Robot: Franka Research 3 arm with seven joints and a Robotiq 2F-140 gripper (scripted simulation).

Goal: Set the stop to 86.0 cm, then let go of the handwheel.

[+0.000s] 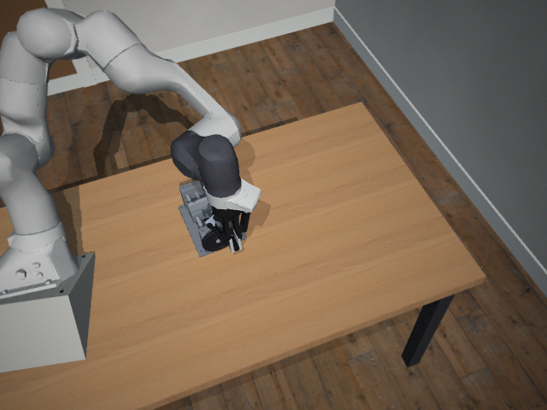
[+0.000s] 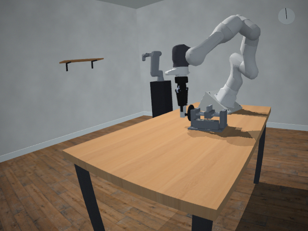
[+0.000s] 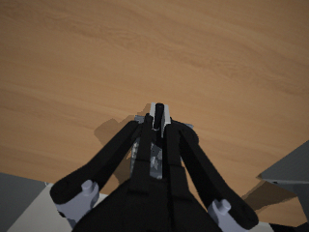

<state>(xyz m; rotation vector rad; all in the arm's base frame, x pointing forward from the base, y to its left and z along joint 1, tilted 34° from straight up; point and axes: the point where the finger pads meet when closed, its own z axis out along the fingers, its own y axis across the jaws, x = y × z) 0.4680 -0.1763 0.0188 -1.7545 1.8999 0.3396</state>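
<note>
Right now my hand is 2 cm to the right of the black handwheel, 2 cm above it and 1 cm past it. Also, from my hand: sliding stop block 15 cm to the left, 2 cm behind.
</note>
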